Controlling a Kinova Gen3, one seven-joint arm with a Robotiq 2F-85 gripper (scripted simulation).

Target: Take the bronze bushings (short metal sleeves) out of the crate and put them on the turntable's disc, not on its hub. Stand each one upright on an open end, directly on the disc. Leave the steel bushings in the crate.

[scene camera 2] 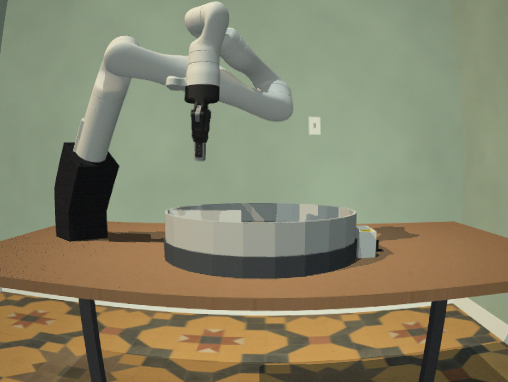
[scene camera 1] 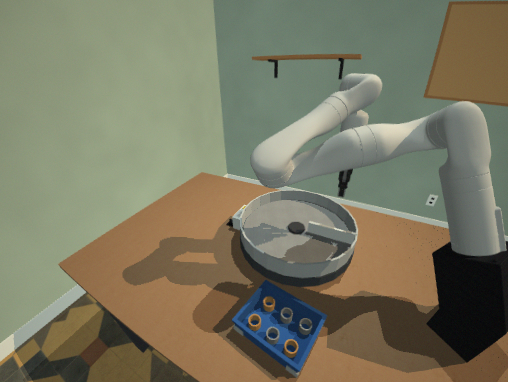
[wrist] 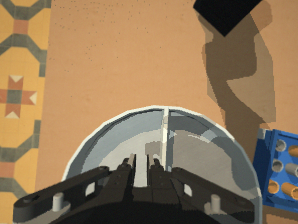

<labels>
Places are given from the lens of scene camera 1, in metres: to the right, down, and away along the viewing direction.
blue crate [scene camera 1: 283,299]: 0.08, 0.30, 0.56
turntable [scene camera 1: 279,228]: 0.10, 0.14, 0.78
The marked spots on the blue crate and the turntable are 0.27 m apart.
</labels>
